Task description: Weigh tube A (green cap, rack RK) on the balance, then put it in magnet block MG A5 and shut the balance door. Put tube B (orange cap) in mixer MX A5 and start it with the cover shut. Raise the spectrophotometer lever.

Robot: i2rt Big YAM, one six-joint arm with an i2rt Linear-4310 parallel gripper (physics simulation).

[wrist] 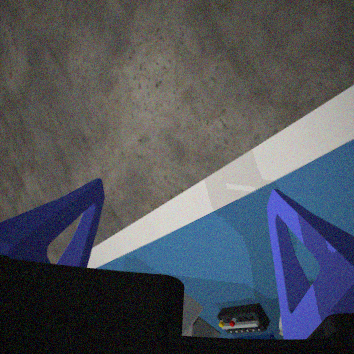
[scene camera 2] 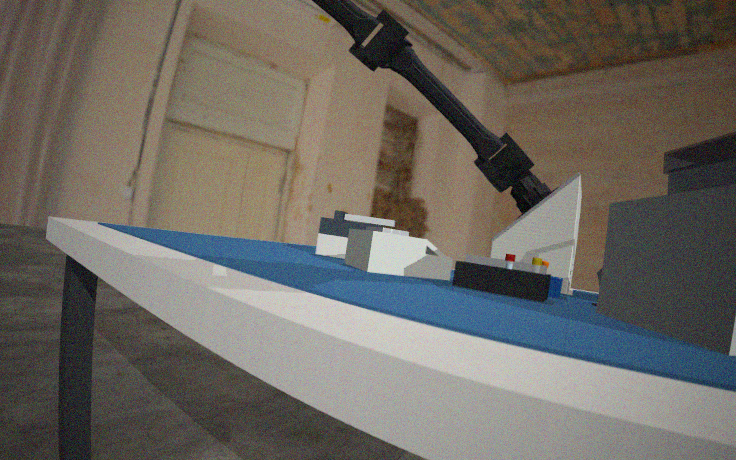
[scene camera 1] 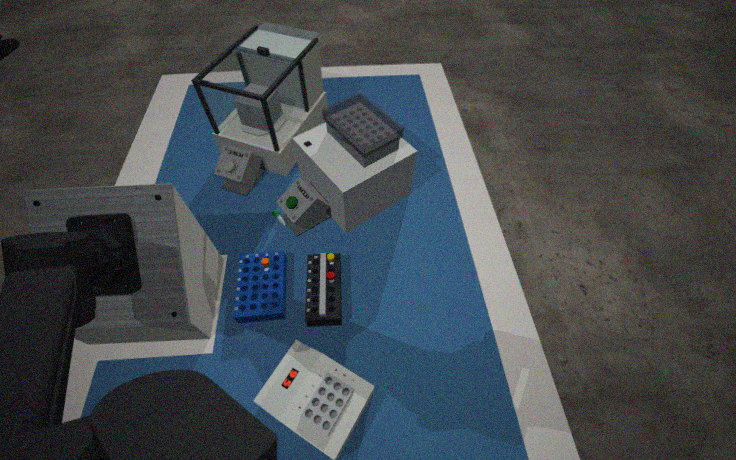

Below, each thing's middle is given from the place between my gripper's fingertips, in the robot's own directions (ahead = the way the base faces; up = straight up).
My gripper is now 300 mm past the dark cover (scene camera 1: 361, 123), 680 mm to the right of it and 240 mm above it. From my hand the other things lie so: mixer (scene camera 2: 661, 271) (320 mm behind, 660 mm to the left, 330 mm below).
